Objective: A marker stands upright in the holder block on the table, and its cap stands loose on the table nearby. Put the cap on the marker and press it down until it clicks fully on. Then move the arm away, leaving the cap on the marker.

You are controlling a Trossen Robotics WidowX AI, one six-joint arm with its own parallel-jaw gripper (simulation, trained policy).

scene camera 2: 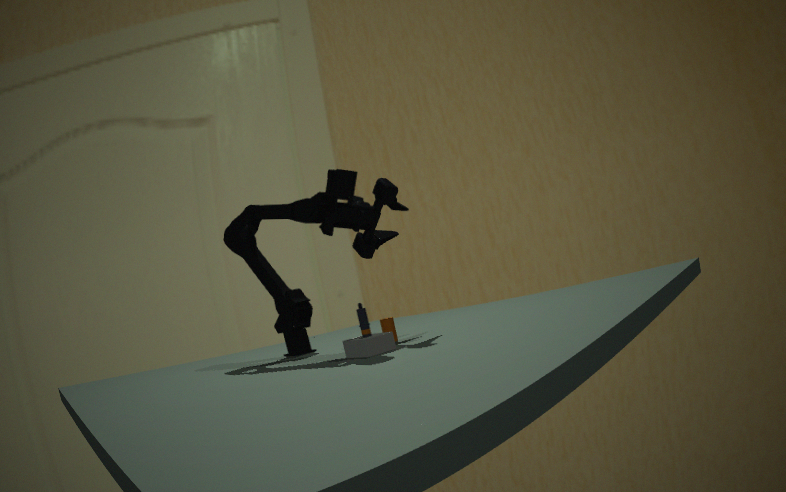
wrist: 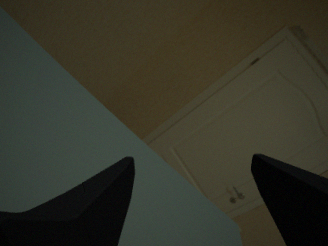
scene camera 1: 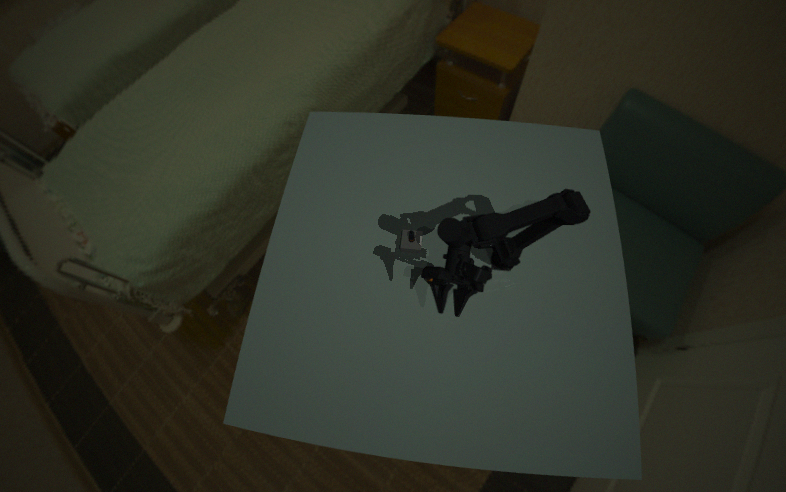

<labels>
My gripper shows in scene camera 2, in the wrist view and in scene camera 1 [449, 315]. One and the same spot on my gripper: [wrist: 100, 203] is [scene camera 2: 382, 231].
</labels>
